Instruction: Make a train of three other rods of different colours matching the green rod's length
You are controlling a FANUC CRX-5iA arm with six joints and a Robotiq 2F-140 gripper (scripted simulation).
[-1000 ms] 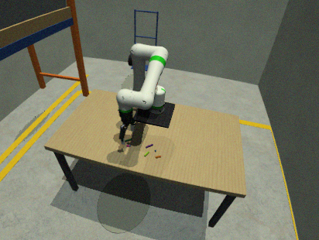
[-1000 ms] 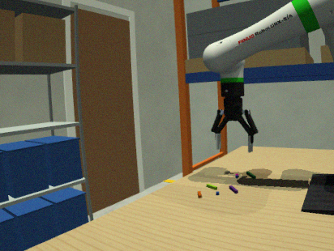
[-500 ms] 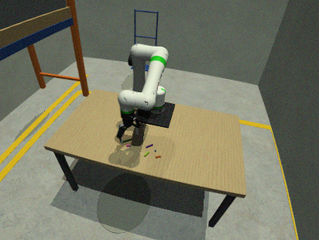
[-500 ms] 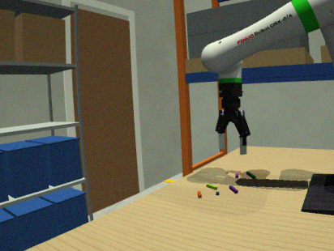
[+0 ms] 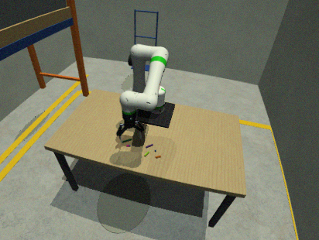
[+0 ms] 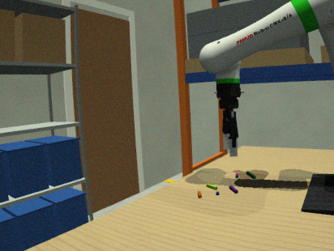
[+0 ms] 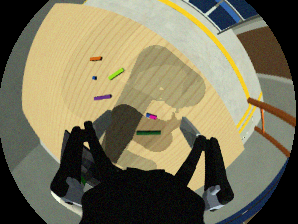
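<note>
Now: hand 130 mm to the right of the lime rod, 110 mm above it and 10 mm short of it. The rest, counted from my hand: green rod: 110 mm below, 70 mm behind, 60 mm to the right; then purple rod: 120 mm to the left, 110 mm below, 70 mm behind; then magenta rod: 110 mm below, 40 mm to the right, 10 mm behind.
</note>
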